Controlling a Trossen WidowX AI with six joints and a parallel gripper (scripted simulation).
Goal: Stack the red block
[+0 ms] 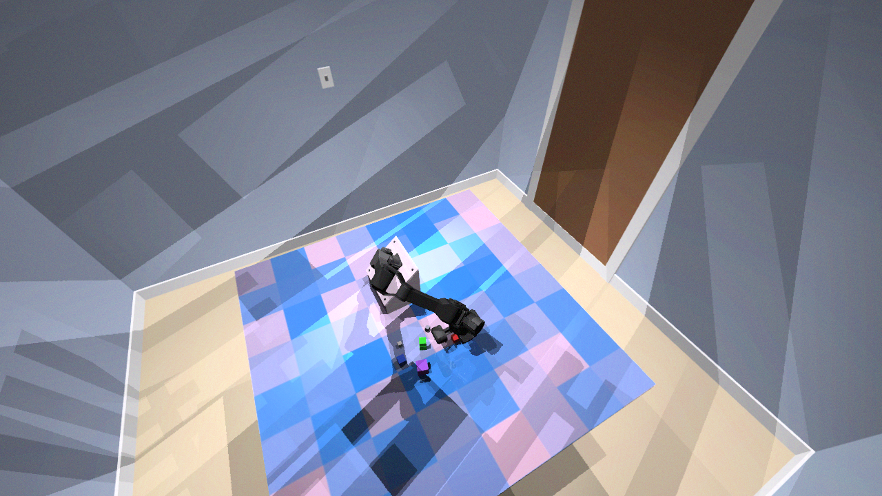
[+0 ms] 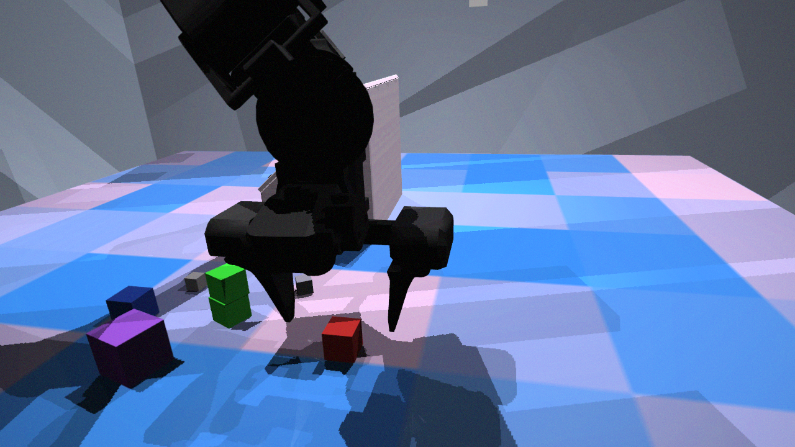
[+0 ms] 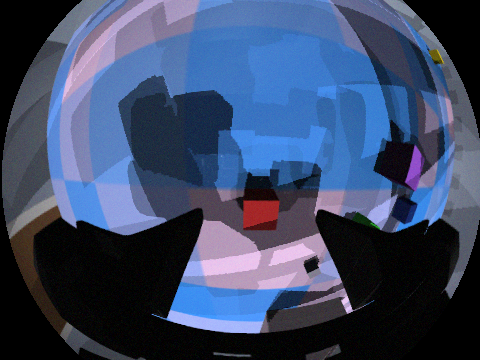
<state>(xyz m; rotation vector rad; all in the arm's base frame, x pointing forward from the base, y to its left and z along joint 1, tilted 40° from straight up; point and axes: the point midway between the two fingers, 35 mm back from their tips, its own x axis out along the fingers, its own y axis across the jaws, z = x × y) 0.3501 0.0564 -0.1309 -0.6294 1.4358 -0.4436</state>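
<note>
Now: the red block 2 cm below my gripper tip. Round my gripper tip: small dark grey cube 9 cm behind, 9 cm to the right, 2 cm below; then purple block 6 cm ahead, 16 cm to the right, 1 cm below; then small white cube 7 cm behind, 21 cm to the right, 2 cm below.
</note>
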